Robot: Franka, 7 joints.
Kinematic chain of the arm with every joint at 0, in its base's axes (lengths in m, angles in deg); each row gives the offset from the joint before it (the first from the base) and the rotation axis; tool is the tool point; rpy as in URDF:
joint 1: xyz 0 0 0.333 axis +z
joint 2: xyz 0 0 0 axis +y
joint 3: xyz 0 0 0.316 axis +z
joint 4: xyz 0.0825 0 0 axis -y
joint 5: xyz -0.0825 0 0.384 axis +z
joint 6: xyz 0 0 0 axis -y
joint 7: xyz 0.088 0 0 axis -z
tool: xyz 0 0 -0.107 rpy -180 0 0
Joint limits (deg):
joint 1: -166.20..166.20
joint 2: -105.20..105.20
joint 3: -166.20..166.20
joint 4: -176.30..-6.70
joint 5: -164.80..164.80
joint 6: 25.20..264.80
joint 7: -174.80..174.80
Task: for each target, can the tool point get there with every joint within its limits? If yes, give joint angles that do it. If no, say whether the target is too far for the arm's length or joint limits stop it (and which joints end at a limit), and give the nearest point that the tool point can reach.
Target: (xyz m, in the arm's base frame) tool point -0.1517 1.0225 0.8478
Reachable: no: too far | nearest point -0.1127 0.7596 0.7154 | short by 0.297 m
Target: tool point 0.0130 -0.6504 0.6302
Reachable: yes | joints 32.85 -76.45 -68.94 -100.51 2.40 183.86 136.18
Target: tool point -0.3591 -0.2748 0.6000
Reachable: yes | joints -48.38 -62.71 -66.30 -106.56 10.44 78.62 19.20
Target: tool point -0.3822 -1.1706 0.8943
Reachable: no: too far | nearest point -0.2423 -0.7421 0.6888 | short by 0.495 m
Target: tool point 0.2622 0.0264 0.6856
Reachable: yes | joints 66.27 -82.29 -34.48 -148.88 122.04 131.47 -71.12
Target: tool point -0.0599 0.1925 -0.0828
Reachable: yes | joints 130.98 60.43 -3.64 -148.35 -132.09 110.12 -2.26
